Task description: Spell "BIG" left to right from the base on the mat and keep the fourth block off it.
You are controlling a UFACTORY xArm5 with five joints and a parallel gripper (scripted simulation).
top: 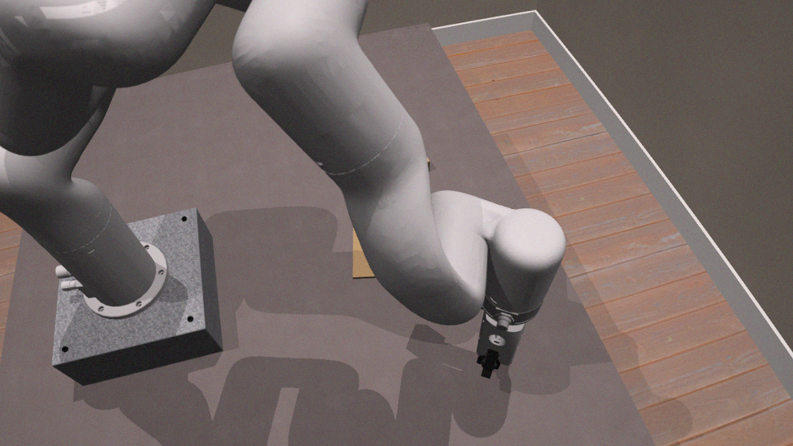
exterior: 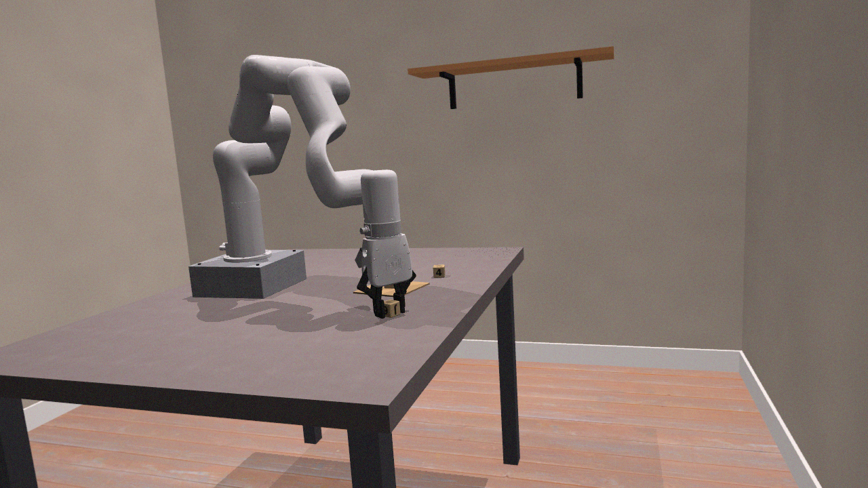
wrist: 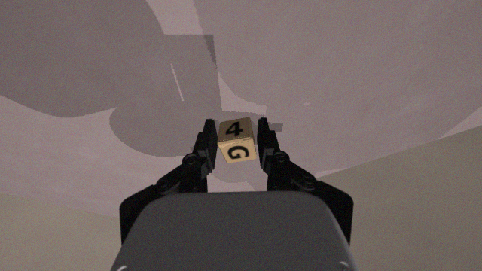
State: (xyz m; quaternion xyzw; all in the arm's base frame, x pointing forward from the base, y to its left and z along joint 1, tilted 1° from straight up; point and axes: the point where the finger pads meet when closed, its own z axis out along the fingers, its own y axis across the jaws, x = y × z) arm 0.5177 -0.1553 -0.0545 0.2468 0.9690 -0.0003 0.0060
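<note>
My hand is 1 cm above the G block. Round my hand: tan mat (11 cm behind, 21 cm to the left, 2 cm below); B block (12 cm behind, 26 cm to the left).
</note>
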